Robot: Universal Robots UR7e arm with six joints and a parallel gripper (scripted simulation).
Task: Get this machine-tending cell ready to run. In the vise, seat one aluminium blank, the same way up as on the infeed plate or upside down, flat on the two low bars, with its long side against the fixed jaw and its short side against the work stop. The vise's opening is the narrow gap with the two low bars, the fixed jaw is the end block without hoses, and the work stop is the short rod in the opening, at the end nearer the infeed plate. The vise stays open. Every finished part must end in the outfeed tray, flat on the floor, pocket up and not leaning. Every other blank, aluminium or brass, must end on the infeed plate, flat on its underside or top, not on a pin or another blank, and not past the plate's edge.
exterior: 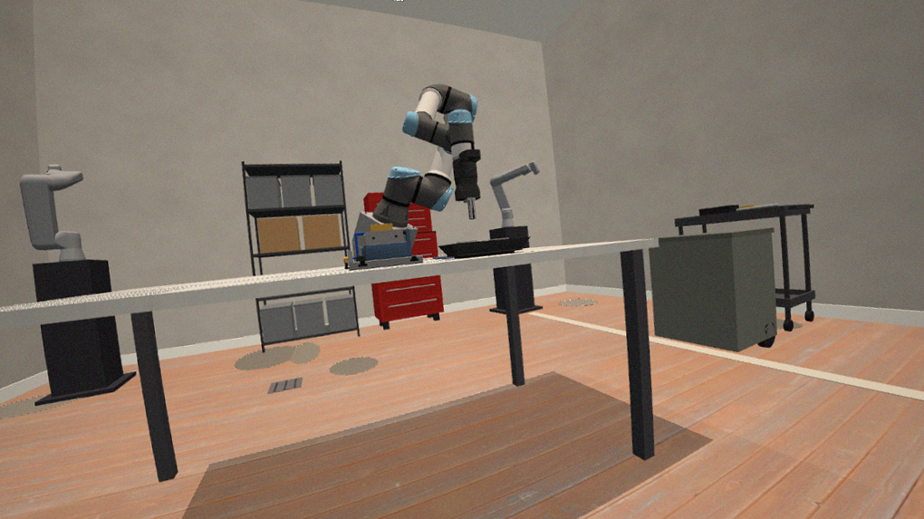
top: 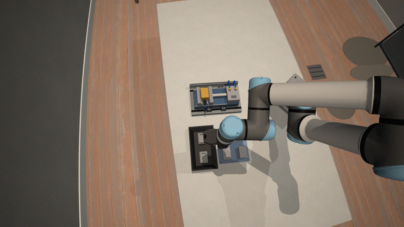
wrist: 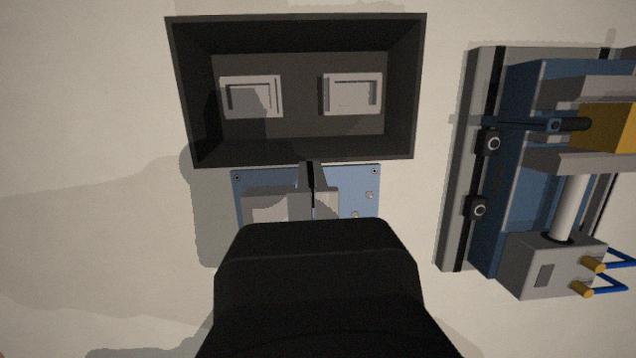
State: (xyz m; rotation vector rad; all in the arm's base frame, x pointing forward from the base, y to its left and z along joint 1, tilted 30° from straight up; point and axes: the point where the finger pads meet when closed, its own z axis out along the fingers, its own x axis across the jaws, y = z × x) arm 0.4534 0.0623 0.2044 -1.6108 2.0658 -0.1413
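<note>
Now: the brass blank 290 mm to the right of my hand, 40 mm below it and 30 mm behind it. From my hand the other things lie so: blue infeed plate: 130 mm below, 110 mm behind, 20 mm to the left; then black work stop rod: 240 mm to the right, 40 mm below, 10 mm behind; then moving jaw: 280 mm to the right, 60 mm below, 60 mm behind.
</note>
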